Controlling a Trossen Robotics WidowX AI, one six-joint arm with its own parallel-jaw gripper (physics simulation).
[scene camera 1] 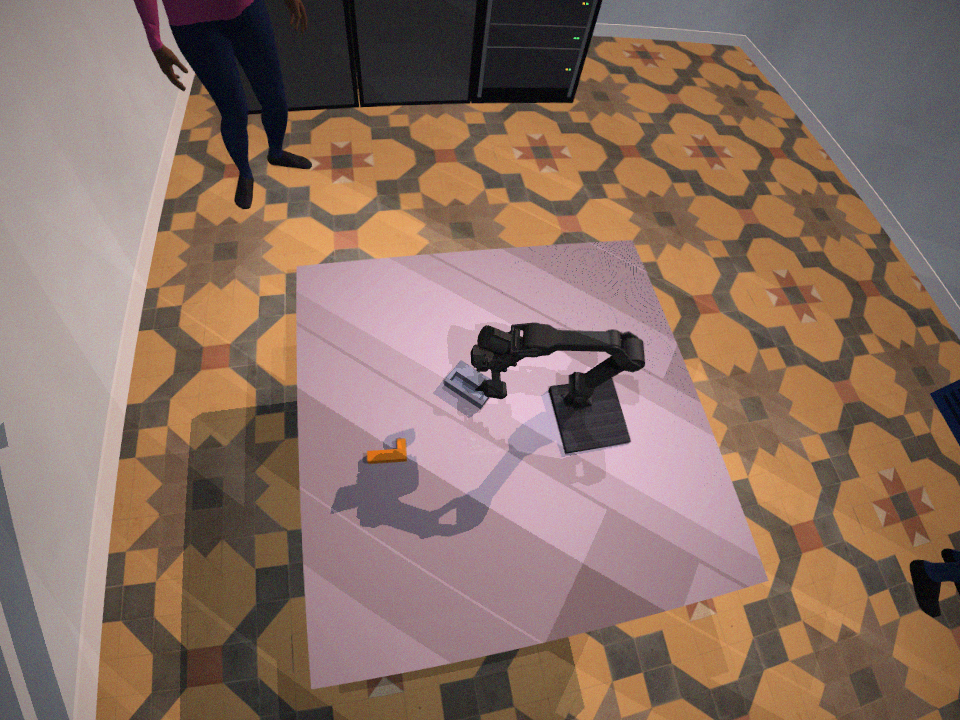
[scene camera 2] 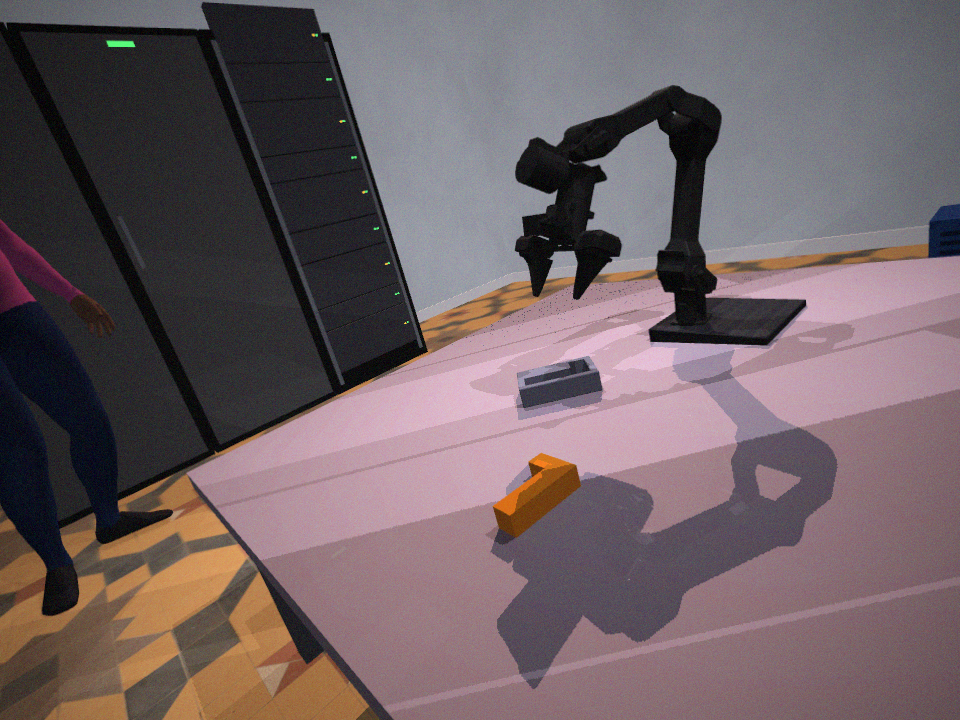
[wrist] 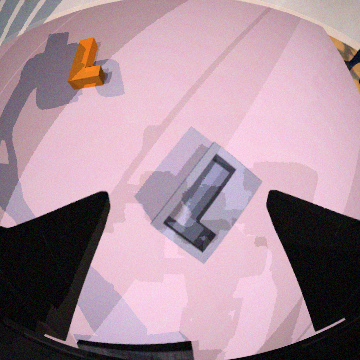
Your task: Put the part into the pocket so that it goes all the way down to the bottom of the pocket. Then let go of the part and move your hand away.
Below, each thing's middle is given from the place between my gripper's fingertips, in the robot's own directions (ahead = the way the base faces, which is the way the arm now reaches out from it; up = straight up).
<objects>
Right now my hand is 290 mm short of the orange L-shaped block (scene camera 2: 553, 480), 160 mm above it and 80 mm to the right of it. Also, from my hand: grey pocket block (scene camera 2: 580, 376) (160 mm below, 40 mm to the right, 20 mm behind).
</objects>
